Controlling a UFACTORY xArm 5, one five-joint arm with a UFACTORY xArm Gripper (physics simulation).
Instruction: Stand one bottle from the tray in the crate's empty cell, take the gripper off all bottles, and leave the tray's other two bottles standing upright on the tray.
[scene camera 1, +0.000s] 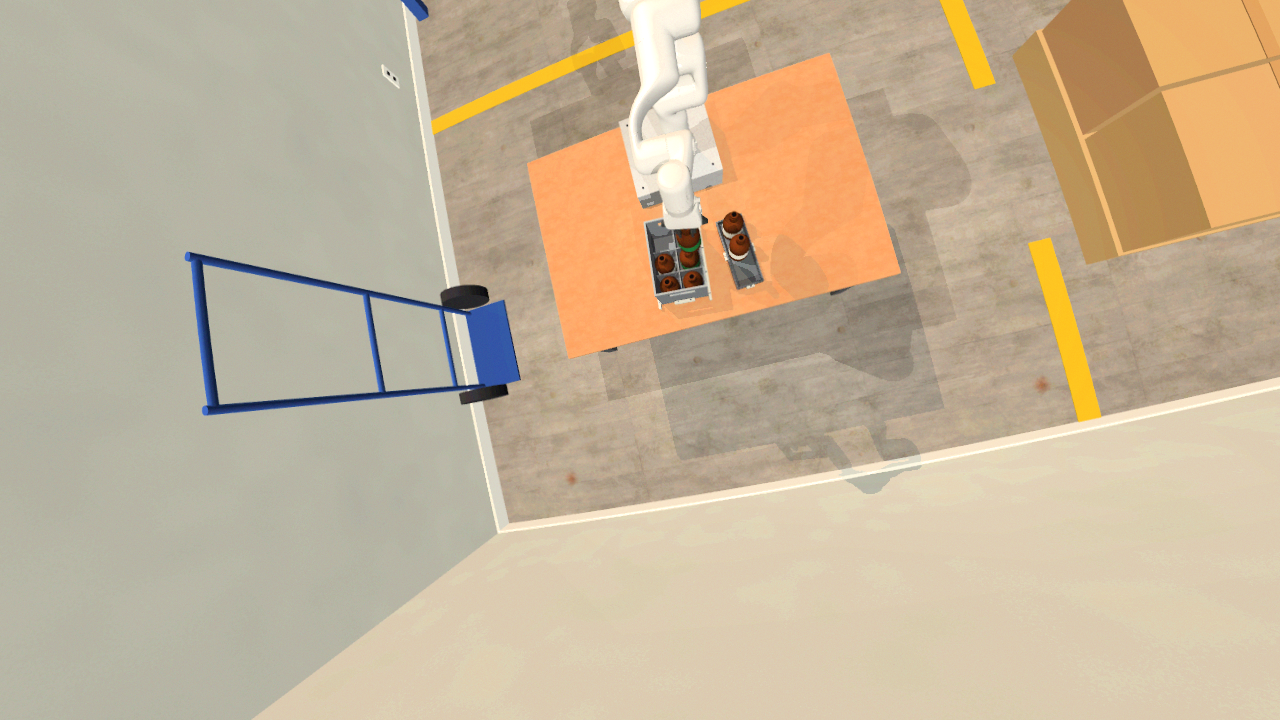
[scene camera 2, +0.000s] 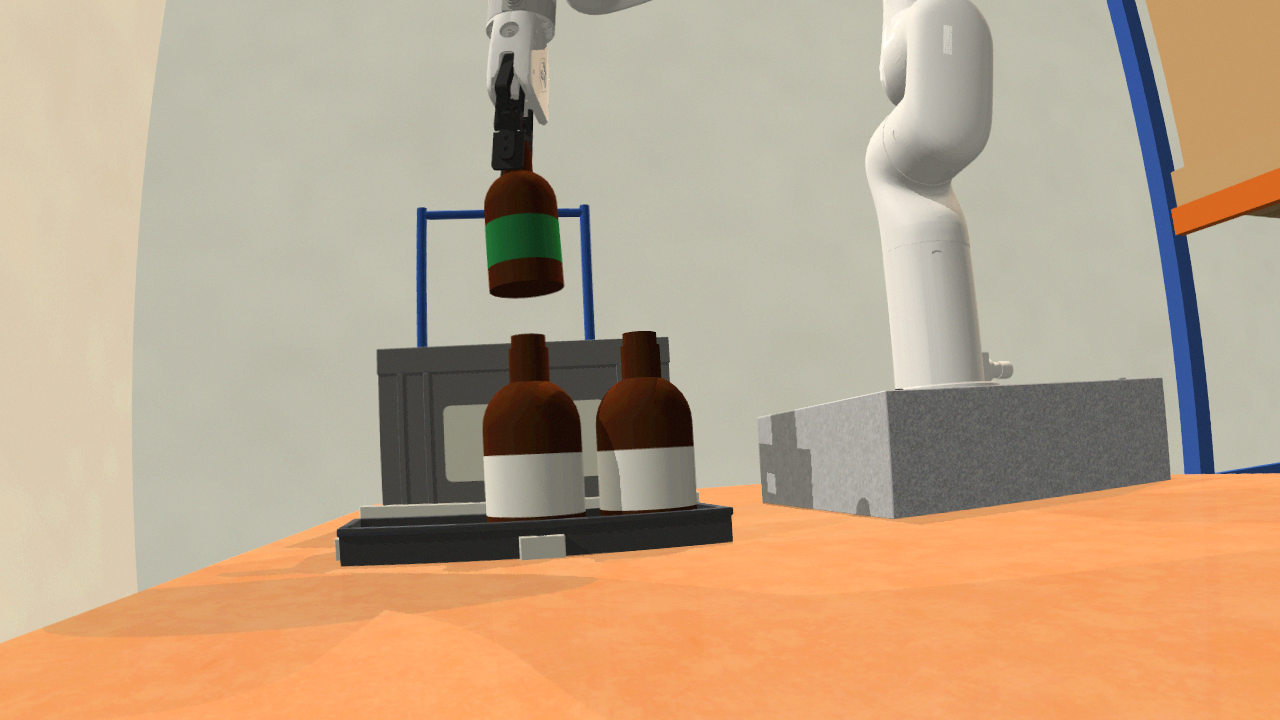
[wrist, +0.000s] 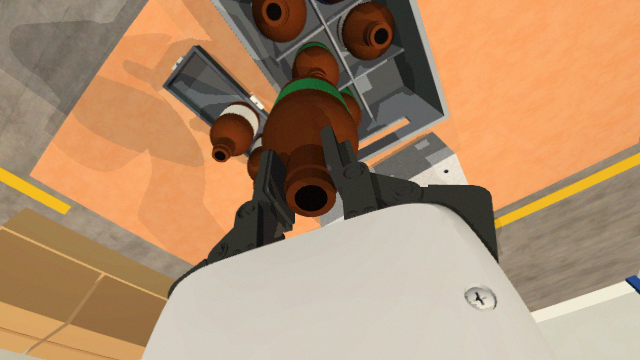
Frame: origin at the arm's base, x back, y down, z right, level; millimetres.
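Seen in the pictures: gripper, fingertip midpoint: (scene camera 1: 686, 233) (scene camera 2: 511, 175) (wrist: 306, 156); arm's base, origin of the base link: (scene camera 2: 941, 398).
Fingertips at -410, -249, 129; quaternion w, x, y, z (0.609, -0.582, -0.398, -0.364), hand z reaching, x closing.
Offsets run from my fingertips to a thing's top centre, as dx, dy, dz. "spot": to the spot under its first point. Level surfaces: height alone.
My gripper (scene camera 2: 512, 150) (wrist: 306, 156) is shut on the neck of a green-label brown bottle @(+8, -35, -4) (scene camera 1: 688, 240) (scene camera 2: 523, 237) (wrist: 310, 117). The bottle hangs about upright, its base above the rim of the grey crate @(+22, +177, +52) (scene camera 1: 682, 296) (scene camera 2: 402, 438) (wrist: 421, 65). In scene camera 1 it shows over the cell beside the crate's empty cell @(spot: +162, +329, +75) (scene camera 1: 659, 236) (wrist: 386, 104); in the wrist view it partly hides a bottle @(+91, +189, -15) (wrist: 353, 109) in the crate. Two white-label bottles @(+57, +192, -187) (scene camera 1: 733, 223) @(-27, +192, -174) (scene camera 1: 738, 248) (scene camera 2: 532, 447) (scene camera 2: 646, 438) (wrist: 232, 132) stand upright on the dark tray @(-31, +327, -176) (scene camera 1: 748, 273) (scene camera 2: 429, 544) (wrist: 200, 80).
Several other bottles @(+30, +189, +100) (scene camera 1: 665, 264) @(-77, +189, +32) (wrist: 279, 20) (wrist: 368, 32) stand in the crate's cells. The tray lies beside the crate on the orange table @(dy +352) (scene camera 1: 805, 179) (scene camera 2: 805, 617) (wrist: 525, 100). The robot's grey base block (scene camera 2: 1029, 447) stands near both. A blue hand truck (scene camera 1: 492, 344) is by the wall.
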